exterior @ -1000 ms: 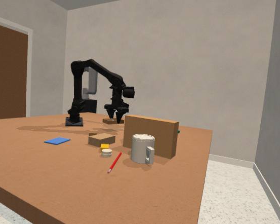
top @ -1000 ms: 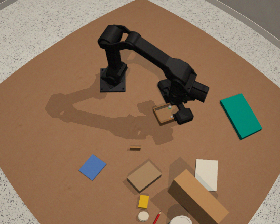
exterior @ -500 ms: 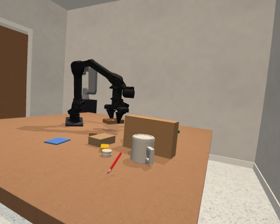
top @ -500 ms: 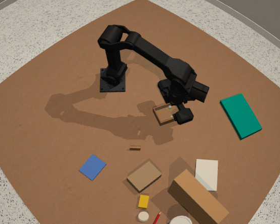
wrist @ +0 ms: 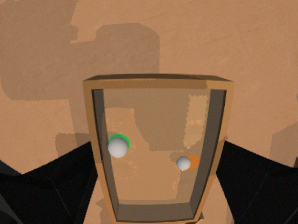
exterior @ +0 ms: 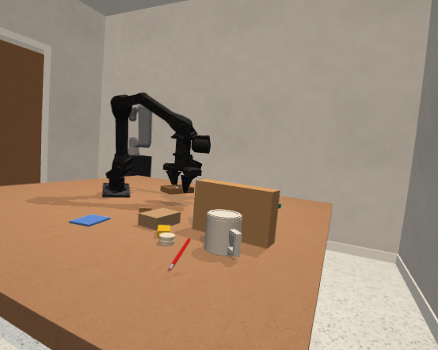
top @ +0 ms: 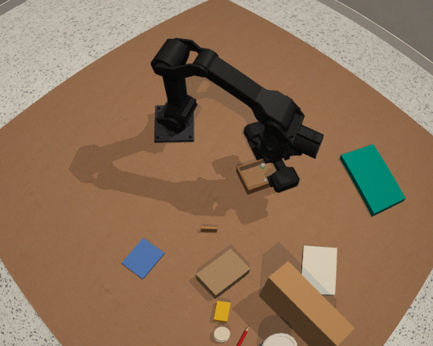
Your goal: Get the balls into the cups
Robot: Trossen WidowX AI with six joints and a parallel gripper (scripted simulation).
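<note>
The wooden puzzle lies 1 cm to the right of my hand and 3 cm below it. Round my hand: green slab (19 cm ahead, 28 cm to the left, 8 cm below); then white slab (28 cm ahead, 5 cm to the right, 9 cm below); then tan box (13 cm ahead, 24 cm to the right, 7 cm below).
</note>
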